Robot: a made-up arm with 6 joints. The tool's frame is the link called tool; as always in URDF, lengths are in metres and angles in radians.
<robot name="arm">
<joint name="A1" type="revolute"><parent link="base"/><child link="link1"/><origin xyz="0 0 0.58" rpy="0 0 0"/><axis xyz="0 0 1"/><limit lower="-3.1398" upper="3.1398" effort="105" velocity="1.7"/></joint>
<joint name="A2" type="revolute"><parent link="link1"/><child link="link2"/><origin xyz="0 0 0" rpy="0 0 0"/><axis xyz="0 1 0"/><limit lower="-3.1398" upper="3.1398" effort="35" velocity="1.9"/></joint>
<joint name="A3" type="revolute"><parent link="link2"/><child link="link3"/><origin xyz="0 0 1.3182" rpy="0 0 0"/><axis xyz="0 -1 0"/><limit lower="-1.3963" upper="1.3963" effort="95" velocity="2.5"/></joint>
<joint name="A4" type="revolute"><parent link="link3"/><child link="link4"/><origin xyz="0 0 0" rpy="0 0 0"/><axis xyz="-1 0 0"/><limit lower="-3.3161" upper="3.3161" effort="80" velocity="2.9"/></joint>
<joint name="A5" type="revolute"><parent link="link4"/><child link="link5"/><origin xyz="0.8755 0 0" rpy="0 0 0"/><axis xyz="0 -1 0"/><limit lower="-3.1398" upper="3.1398" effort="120" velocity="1.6"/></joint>
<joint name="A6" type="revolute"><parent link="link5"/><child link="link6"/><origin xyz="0 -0.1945 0" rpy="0 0 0"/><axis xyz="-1 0 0"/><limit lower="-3.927" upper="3.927" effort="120" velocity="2.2"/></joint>
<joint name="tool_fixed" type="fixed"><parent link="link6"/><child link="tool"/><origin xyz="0 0 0" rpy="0 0 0"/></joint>
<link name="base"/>
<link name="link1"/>
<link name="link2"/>
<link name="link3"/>
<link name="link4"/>
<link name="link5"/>
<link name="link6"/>
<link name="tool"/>
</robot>
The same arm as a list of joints. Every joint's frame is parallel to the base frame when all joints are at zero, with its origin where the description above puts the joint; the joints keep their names.
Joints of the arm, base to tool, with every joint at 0 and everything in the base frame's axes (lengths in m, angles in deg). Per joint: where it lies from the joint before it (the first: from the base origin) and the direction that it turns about. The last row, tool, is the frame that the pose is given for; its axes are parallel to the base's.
A1: xyz 0 0 0.58 axis 0 0 1
A2: xyz 0 0 0 axis 0 1 0
A3: xyz 0 0 1.3182 axis 0 -1 0
A4: xyz 0 0 0 axis -1 0 0
A5: xyz 0.8755 0 0 axis 0 -1 0
A6: xyz 0 -0.1945 0 axis -1 0 0
tool: xyz 0 0 0
Joint limits (deg, base to tool): -179.9..179.9 -179.9..179.9 -80..80 -190..190 -179.9..179.9 -225..225

